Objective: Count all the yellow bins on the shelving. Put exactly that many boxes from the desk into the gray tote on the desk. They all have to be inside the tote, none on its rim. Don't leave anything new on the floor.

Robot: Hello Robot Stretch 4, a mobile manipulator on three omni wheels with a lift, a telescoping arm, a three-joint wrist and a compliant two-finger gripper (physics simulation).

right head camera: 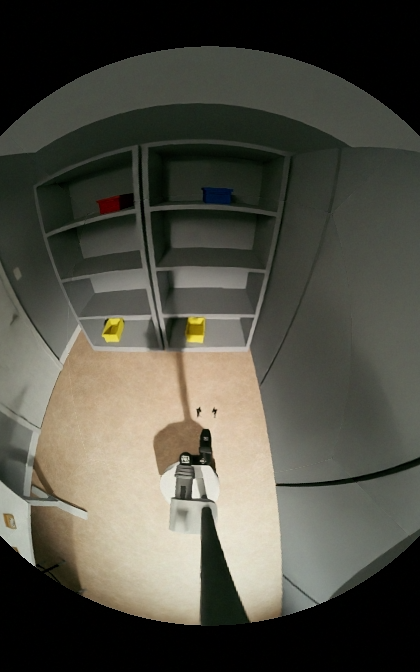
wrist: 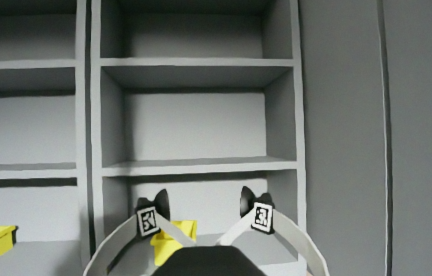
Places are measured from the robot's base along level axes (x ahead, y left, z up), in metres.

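Pixels of known places: hand at its tool point: [right head camera: 206, 409] [wrist: 205, 207].
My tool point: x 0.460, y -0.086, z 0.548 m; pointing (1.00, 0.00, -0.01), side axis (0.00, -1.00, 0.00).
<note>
For each thing: its top centre in the pictures, then the offset to it from my tool point. Level surfaces: height alone.
- red bin at its top centre: [right head camera: 115, 195] 0.994 m up, 1.088 m ahead, 0.796 m left
- blue bin at its top centre: [right head camera: 215, 187] 0.994 m up, 1.142 m ahead, 0.012 m left
- floor at its surface level: 0.574 m down
A yellow bin [right head camera: 113, 330] [wrist: 7, 239] stands on the bottom shelf of the left shelf unit [right head camera: 83, 317], with something dark behind it. Another yellow bin [right head camera: 195, 330] [wrist: 173, 242] stands on the bottom shelf of the right shelf unit [right head camera: 270, 240] [wrist: 301, 125]. My gripper [right head camera: 206, 412] [wrist: 204, 202] is open and empty, its fingertips wide apart, in front of the shelving and not touching it. Part of the desk [right head camera: 22, 537] shows at the lower left of the head view, with a small brown box [right head camera: 9, 521] on it and a sliver of another at the view's edge. The gray tote does not show.
A red bin [right head camera: 110, 204] is on the left unit's top shelf and a blue bin [right head camera: 217, 195] on the right unit's top shelf. A wall [right head camera: 320, 350] [wrist: 345, 150] runs along the right. A desk leg foot [right head camera: 70, 509] reaches out over the floor [right head camera: 120, 390] at the left.
</note>
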